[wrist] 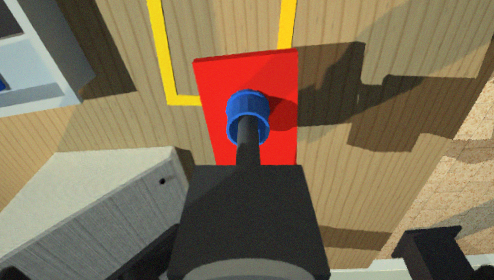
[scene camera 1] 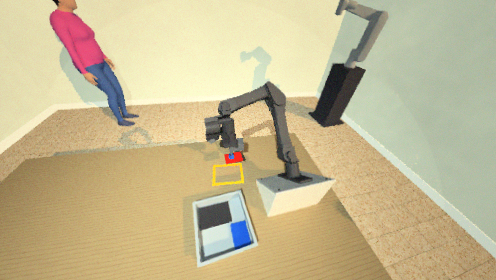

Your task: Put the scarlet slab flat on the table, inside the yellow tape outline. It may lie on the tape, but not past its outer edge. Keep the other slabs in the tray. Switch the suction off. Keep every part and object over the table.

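Places are measured from the arm's base along level axes (x ahead, y left, z up), in centimetres.
Pixels of known places: hand at its tool point: [wrist: 247, 102] [scene camera 1: 231, 158]; arm's base at its link origin: [wrist: 130, 277] [scene camera 1: 293, 178].
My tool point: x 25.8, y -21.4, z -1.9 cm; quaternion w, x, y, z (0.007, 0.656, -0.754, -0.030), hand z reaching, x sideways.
Observation:
Ahead of a thing's pixels: the offset from my tool point to its middle.
The scarlet slab @[dx -1.0, dy -0.1, dz +0.6 cm] [scene camera 1: 238, 159] [wrist: 215, 100] hangs roughly level on my suction cup [scene camera 1: 231, 156] [wrist: 248, 117], a little above the table, with its shadow beside it. In the scene view it shows just behind the far side of the yellow tape outline [scene camera 1: 214, 175] [wrist: 163, 50]; in the wrist view it covers part of the outline's near end. The black slab @[dx +13.4, dy +23.7, dz -8.7 cm] [scene camera 1: 215, 215] [wrist: 7, 22] and the blue slab @[dx +4.5, dy +34.8, dz -8.6 cm] [scene camera 1: 241, 234] [wrist: 2, 84] lie in the pale tray @[dx +10.8, dy +29.2, dz -7.0 cm] [scene camera 1: 196, 232] [wrist: 60, 40]. How high the scarlet slab hangs is hard to tell.
The arm's pale wedge-shaped base [scene camera 1: 295, 196] [wrist: 100, 200] stands right of the outline and tray. The table's far edge lies behind the slab. A person [scene camera 1: 82, 40] stands beyond the table at the left. Another arm stands on a black pedestal [scene camera 1: 336, 95] at the back right.

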